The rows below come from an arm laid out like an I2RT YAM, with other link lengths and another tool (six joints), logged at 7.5 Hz.
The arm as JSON. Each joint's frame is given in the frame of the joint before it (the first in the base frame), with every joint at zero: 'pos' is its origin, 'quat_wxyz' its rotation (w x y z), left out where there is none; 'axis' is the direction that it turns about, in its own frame. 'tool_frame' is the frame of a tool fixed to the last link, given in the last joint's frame.
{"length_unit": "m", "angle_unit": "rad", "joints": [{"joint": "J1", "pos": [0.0, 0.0, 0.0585], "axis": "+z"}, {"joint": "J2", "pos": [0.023, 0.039, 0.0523], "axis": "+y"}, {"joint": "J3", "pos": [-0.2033, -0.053, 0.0], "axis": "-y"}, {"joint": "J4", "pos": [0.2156, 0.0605, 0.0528], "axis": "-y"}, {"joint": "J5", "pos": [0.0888, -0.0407, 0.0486], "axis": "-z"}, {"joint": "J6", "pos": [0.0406, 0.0, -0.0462], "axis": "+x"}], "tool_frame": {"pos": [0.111, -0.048, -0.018], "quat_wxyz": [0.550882, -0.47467, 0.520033, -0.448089]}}
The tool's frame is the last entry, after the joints.
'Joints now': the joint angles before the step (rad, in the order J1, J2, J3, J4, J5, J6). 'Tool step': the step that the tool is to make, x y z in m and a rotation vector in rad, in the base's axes. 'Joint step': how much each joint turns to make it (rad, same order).
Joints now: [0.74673, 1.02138, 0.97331, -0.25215, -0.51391, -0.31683]
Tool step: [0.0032, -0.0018, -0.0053, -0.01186, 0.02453, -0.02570]
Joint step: [-0.00027, 0.01094, 0.00506, -0.01176, 0.02181, 0.01748]
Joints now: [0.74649, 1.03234, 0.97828, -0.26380, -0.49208, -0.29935]
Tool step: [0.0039, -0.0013, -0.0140, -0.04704, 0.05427, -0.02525]
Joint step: [-0.00008, 0.03965, 0.03088, -0.05737, 0.02284, 0.01221]
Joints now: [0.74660, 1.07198, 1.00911, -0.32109, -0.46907, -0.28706]
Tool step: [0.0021, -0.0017, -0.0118, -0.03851, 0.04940, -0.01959]
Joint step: [-0.00093, 0.03215, 0.02597, -0.05013, 0.01499, 0.01372]
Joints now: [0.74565, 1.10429, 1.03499, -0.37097, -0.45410, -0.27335]
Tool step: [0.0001, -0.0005, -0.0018, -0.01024, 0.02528, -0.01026]
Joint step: [0.00131, 0.01335, 0.02215, -0.02767, 0.00622, 0.01524]
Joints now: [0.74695, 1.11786, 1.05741, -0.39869, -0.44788, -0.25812]
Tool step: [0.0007, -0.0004, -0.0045, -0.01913, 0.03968, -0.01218]
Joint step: [-0.00037, 0.02649, 0.03344, -0.04099, 0.00458, 0.01872]
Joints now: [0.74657, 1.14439, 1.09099, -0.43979, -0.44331, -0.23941]
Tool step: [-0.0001, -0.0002, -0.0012, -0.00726, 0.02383, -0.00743]
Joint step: [0.00018, 0.01344, 0.02175, -0.02449, 0.00146, 0.01458]
